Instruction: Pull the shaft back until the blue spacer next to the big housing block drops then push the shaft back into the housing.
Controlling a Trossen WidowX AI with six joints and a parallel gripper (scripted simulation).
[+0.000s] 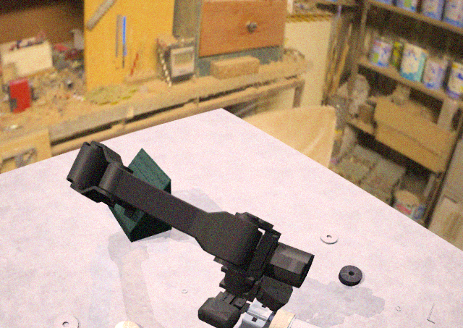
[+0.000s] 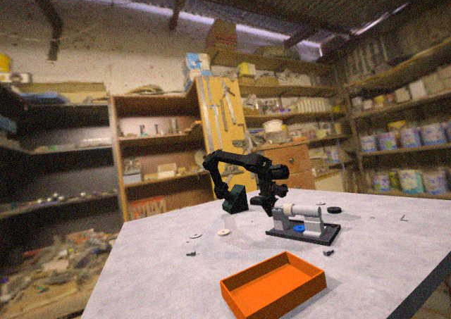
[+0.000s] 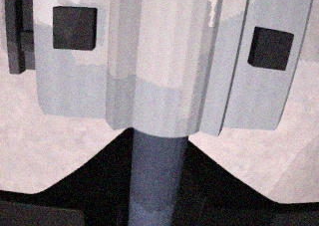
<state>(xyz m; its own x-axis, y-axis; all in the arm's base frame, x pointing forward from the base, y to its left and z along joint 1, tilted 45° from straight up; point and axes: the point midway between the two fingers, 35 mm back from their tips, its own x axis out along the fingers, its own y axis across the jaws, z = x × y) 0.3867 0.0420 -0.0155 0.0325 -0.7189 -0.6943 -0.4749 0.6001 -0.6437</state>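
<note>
The shaft is 6 cm ahead of my gripper tip, 3 cm to the left of it and 3 cm above it. From my gripper tip the other things lie so: black ring (3 cm ahead, 31 cm to the left, 4 cm below); white disc (8 cm behind, 20 cm to the right, 4 cm below); blue spacer (11 cm ahead, 6 cm to the left, 3 cm below).
</note>
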